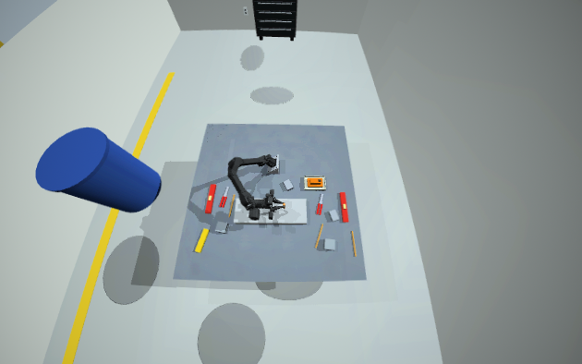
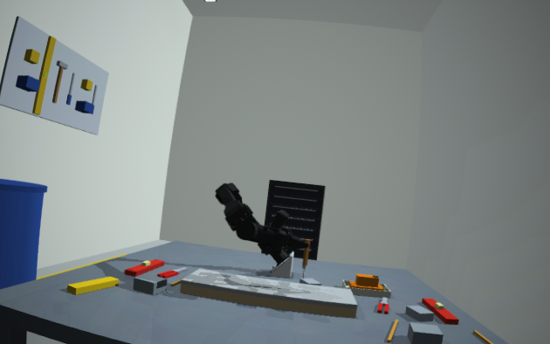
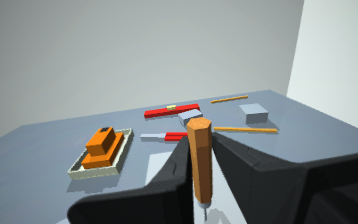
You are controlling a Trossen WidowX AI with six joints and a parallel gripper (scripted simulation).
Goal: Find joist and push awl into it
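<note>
My gripper tip is now 60 mm above the awl. Also, from my gripper tip: tray (240 mm behind, 220 mm to the left, 170 mm below); orange stud finder (240 mm to the left, 240 mm behind, 130 mm below); yellow bar (570 mm to the right, 240 mm ahead, 170 mm below).
</note>
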